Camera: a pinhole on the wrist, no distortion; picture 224 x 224 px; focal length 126.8 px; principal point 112.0 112.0 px. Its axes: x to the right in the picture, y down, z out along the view. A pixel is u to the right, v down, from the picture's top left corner.
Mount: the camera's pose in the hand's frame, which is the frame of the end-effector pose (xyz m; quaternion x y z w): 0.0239 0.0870 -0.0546 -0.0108 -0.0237 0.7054 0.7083
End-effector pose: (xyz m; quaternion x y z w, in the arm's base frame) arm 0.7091 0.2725 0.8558 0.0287 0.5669 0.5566 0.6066
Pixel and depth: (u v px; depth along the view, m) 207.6 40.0 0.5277
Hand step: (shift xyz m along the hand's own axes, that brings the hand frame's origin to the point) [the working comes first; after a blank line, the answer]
In the camera's frame: 0.3979 -0.2996 0.5277

0.2989 0.4739 0.4943
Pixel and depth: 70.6 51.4 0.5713
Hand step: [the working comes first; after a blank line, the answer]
In the camera's frame: -0.1865 -0.2730 0.5713

0.2680 -0.1111 0.5258
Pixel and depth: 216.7 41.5 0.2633
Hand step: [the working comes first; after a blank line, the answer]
In the camera's frame: 0.2174 -0.1464 0.2633

0.1581 0.2989 0.2195
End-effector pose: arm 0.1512 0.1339 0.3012 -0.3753 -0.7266 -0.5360 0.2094
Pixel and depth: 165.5 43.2 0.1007
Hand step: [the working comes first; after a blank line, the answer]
In the camera's frame: 0.0425 -0.0546 0.1007

0.0737 0.1274 0.0494
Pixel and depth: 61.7 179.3 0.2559
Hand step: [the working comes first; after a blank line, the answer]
In the camera's frame: -0.1015 0.1358 0.2559

-0.1246 -0.0185 0.1925
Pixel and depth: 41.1 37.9 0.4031
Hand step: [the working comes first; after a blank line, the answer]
In the camera's frame: -0.2254 -0.2356 0.4031

0.2387 -0.1467 0.3553
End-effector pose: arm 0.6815 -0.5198 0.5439 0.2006 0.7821 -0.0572 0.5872
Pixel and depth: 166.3 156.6 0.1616
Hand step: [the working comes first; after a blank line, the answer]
In the camera's frame: 0.0692 0.0568 0.1616

-0.0405 0.1535 0.1053
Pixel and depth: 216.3 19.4 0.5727
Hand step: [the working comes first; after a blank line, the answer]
In the camera's frame: 0.4711 -0.4182 0.5727

0.4154 0.5457 0.5463
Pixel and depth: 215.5 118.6 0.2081
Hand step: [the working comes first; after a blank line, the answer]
In the camera's frame: 0.1699 0.0108 0.2081

0.0035 0.2531 0.1558
